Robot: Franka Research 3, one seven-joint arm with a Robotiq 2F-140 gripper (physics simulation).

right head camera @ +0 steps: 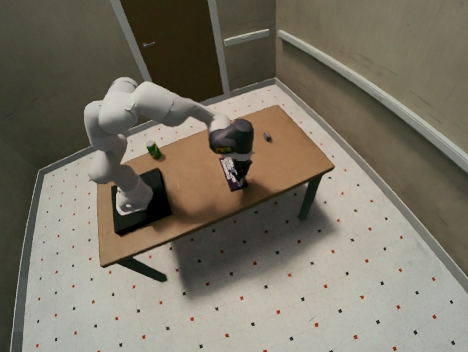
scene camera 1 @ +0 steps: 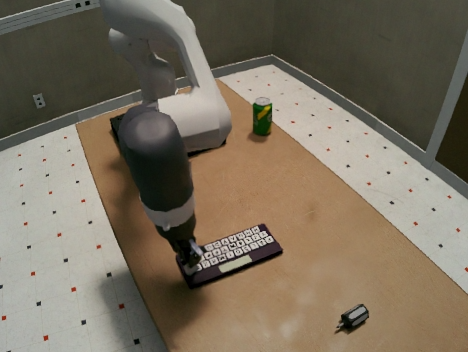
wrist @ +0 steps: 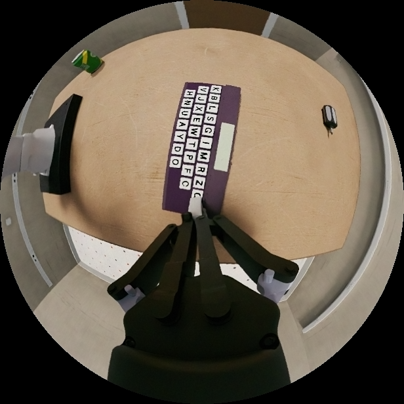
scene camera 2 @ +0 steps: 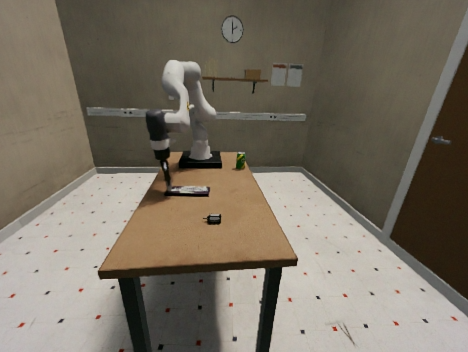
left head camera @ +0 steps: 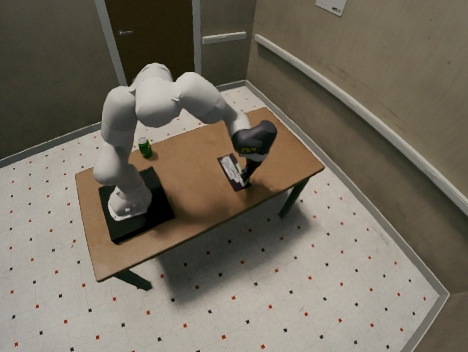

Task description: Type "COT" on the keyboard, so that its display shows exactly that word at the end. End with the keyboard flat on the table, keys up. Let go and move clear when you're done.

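The purple keyboard [left head camera: 223,160] [scene camera 1: 216,274] [scene camera 2: 190,194] [wrist: 230,102] lies flat on the table, white letter keys up. Its pale display [scene camera 1: 235,263] [wrist: 224,147] shows no letters in the wrist view. My gripper [left head camera: 245,180] [scene camera 1: 191,259] [scene camera 2: 168,185] [wrist: 196,204] is shut and empty, pointing down at the keyboard's end beyond the Z key. Its tips are at a blank white key [wrist: 195,205] beside a partly hidden key in the Z row. Whether they touch or press it is hard to tell. The C key [wrist: 185,183], O key [wrist: 174,162] and T key [wrist: 192,144] are uncovered.
A green can [left head camera: 145,148] [right head camera: 153,150] [scene camera 1: 262,117] [wrist: 88,61] stands near the arm's black base [scene camera 1: 117,131] [wrist: 64,145]. A small dark-and-grey tool [right head camera: 267,136] [scene camera 1: 355,317] [scene camera 2: 214,218] [wrist: 329,117] lies on the table on the display side. The keyboard's gripper end is near a long table edge.
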